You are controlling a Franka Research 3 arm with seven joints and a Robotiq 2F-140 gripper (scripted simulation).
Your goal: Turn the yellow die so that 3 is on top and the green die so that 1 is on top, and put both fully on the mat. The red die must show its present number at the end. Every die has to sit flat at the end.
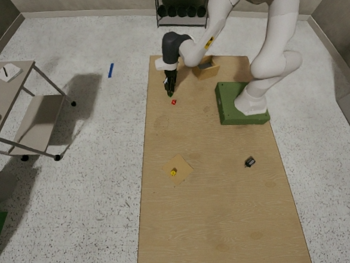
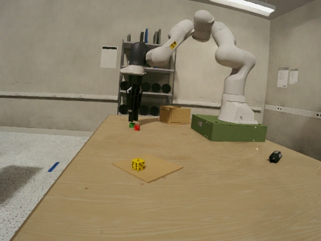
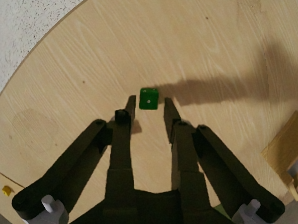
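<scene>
Right now the green die is 5 cm below my hand. The rest, counted from my hand: wooden box (28 cm behind, 25 cm to the right, 2 cm below); then tan mat (55 cm to the left, 6 cm below, 6 cm behind); then red die (7 cm to the left, 5 cm below, 2 cm behind).
</scene>
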